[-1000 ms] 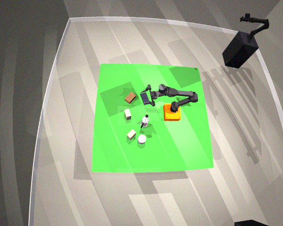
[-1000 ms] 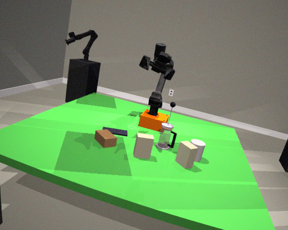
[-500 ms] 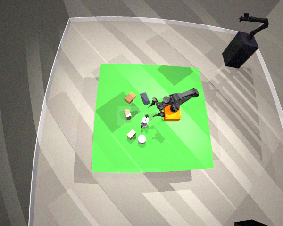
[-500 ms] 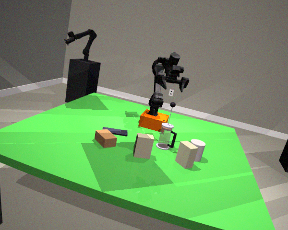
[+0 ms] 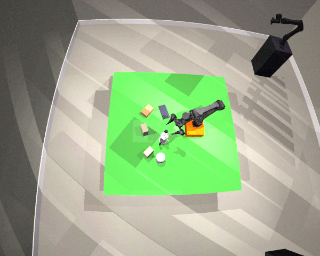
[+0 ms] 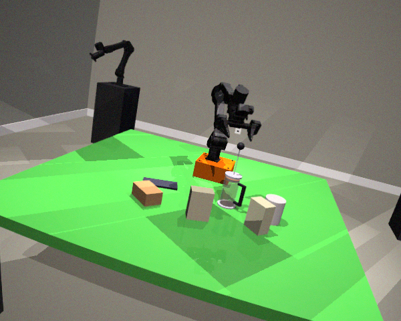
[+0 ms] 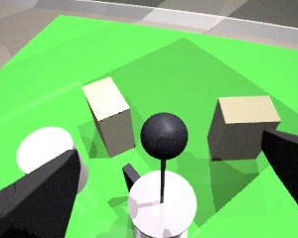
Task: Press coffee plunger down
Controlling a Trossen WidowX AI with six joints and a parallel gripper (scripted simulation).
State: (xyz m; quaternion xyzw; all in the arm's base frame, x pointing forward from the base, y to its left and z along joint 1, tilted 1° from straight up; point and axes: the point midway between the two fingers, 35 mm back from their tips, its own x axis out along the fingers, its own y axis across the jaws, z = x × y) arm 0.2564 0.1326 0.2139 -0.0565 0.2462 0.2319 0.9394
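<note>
Now: gripper tip 150 mm above the coffee press, 30 mm short of it and 20 mm to the right of it. From my gripper tip the other things lie so: dark flat slab (290 mm to the right, 270 mm below, 20 mm ahead).
</note>
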